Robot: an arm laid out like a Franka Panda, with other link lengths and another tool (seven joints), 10 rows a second.
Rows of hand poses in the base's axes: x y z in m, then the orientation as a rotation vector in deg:
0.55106, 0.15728, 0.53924, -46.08, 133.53, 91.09
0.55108, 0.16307, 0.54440, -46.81, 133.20, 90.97
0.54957, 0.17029, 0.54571, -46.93, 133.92, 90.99
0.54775, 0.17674, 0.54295, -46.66, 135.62, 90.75
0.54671, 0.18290, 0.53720, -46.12, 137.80, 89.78
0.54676, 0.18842, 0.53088, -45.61, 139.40, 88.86
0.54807, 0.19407, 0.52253, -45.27, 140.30, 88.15
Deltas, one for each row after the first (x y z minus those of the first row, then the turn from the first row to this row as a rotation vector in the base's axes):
0.00002, 0.00579, 0.00516, 0.04, -0.40, 0.38
-0.00149, 0.01301, 0.00647, -0.38, 0.06, 0.62
-0.00331, 0.01946, 0.00371, -1.40, 1.09, 0.73
-0.00435, 0.02562, -0.00204, -2.93, 2.06, 0.53
-0.00430, 0.03114, -0.00836, -4.12, 2.69, 0.25
-0.00299, 0.03679, -0.01671, -4.86, 2.95, 0.00

